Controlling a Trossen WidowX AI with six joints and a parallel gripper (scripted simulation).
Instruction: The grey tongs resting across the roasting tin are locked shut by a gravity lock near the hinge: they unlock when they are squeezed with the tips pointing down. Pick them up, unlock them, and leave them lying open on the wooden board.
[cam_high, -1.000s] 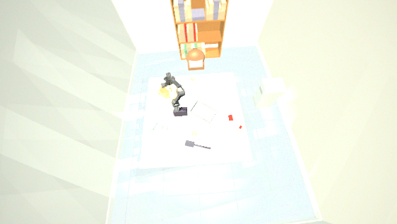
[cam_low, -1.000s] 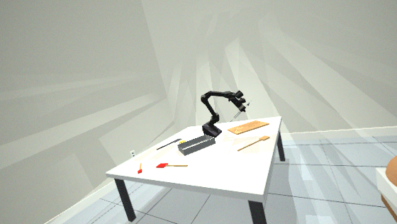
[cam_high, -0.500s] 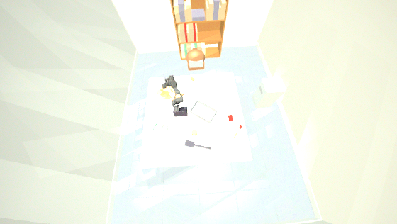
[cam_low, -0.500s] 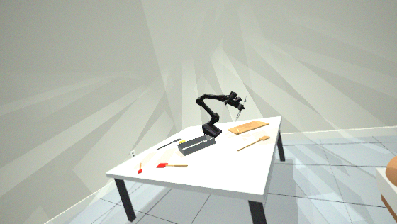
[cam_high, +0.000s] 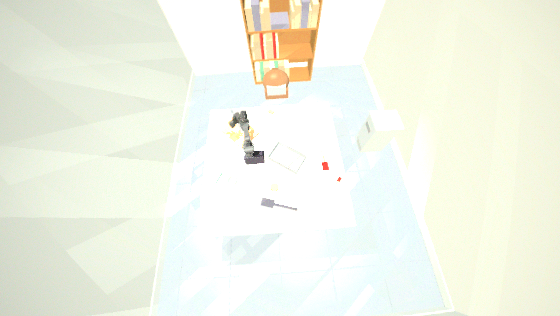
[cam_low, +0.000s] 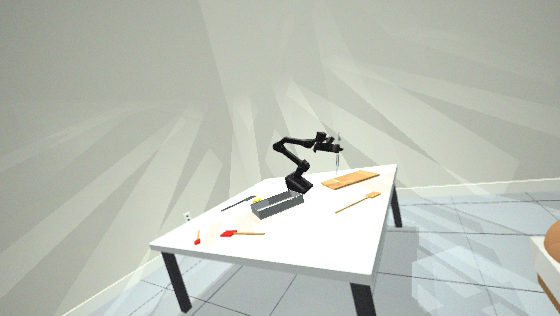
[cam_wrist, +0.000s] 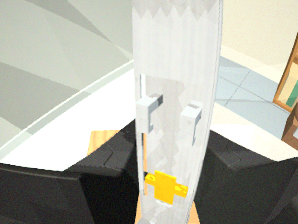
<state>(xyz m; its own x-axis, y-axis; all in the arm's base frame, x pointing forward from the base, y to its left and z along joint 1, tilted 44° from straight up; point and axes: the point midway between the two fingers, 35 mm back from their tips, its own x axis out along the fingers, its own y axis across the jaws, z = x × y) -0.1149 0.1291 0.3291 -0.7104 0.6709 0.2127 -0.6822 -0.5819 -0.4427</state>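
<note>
My gripper tip is 3 cm short of the yellow lock piece, 2 cm to the left of it and 1 cm below it. Also, from my gripper tip: dark thin tool: 39 cm ahead, 76 cm to the right, 23 cm below; wooden board: 23 cm below; grey roasting tin: 49 cm ahead, 32 cm to the right, 21 cm below.
</note>
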